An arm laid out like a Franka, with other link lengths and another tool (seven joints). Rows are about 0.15 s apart.
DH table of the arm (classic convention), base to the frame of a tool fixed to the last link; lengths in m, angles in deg. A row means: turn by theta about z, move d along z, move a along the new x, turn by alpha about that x. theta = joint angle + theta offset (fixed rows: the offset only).
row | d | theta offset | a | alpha
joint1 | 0.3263 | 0 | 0 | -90
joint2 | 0 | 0 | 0 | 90
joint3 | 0.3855 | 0 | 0.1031 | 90
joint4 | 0 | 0 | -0.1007 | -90
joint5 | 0.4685 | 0 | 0 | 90
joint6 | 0 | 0 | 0.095 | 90
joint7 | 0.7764 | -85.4 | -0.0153 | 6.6
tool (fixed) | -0.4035 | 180 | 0 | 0
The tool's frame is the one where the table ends.
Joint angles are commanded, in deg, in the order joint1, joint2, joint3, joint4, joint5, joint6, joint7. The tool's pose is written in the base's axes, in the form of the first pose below.
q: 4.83 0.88 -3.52 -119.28 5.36 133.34 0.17
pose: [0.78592 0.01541 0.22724], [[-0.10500 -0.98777 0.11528], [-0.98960 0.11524 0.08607], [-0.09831 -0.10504 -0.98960]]
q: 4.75 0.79 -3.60 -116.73 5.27 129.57 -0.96
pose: [0.78551 0.01595 0.24445], [[-0.08446 -0.99184 0.09548], [-0.99203 0.09270 0.08539], [-0.09354 -0.08751 -0.99176]]
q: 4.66 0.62 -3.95 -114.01 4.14 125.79 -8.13
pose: [0.78711 0.01332 0.26573], [[0.04271 -0.99590 0.07979], [-0.99768 -0.03828 0.05621], [-0.05292 -0.08200 -0.99523]]
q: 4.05 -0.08 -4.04 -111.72 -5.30 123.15 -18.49
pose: [0.79143 -0.02535 0.29468], [[0.26826 -0.95902 0.09125], [-0.95445 -0.27743 -0.10982], [0.13063 -0.05763 -0.98975]]
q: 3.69 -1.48 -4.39 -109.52 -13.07 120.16 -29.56
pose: [0.78986 -0.06123 0.33276], [[0.46417 -0.87835 0.11425], [-0.84144 -0.47755 -0.25283], [0.27663 0.02122 -0.96074]]
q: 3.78 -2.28 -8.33 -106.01 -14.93 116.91 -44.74
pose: [0.78338 -0.11502 0.37225], [[0.61740 -0.77618 0.12789], [-0.71654 -0.62199 -0.31577], [0.32464 0.10332 -0.94018]]
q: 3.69 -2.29 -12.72 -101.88 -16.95 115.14 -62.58
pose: [0.77712 -0.17765 0.41250], [[0.76639 -0.62219 0.15978], [-0.53209 -0.75421 -0.38476], [0.35991 0.20986 -0.90908]]
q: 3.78 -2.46 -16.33 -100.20 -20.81 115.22 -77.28
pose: [0.76225 -0.23731 0.43381], [[0.86991 -0.45900 0.18049], [-0.33495 -0.81841 -0.46691], [0.36203 0.34572 -0.86569]]
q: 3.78 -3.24 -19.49 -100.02 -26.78 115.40 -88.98
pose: [0.73411 -0.30284 0.44905], [[0.93555 -0.30618 0.17610], [-0.15983 -0.81157 -0.56197], [0.31498 0.49760 -0.80820]]
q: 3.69 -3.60 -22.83 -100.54 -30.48 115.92 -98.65
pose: [0.70285 -0.35965 0.45012], [[0.97189 -0.17650 0.15579], [-0.04395 -0.78616 -0.61646], [0.23128 0.59229 -0.77182]]
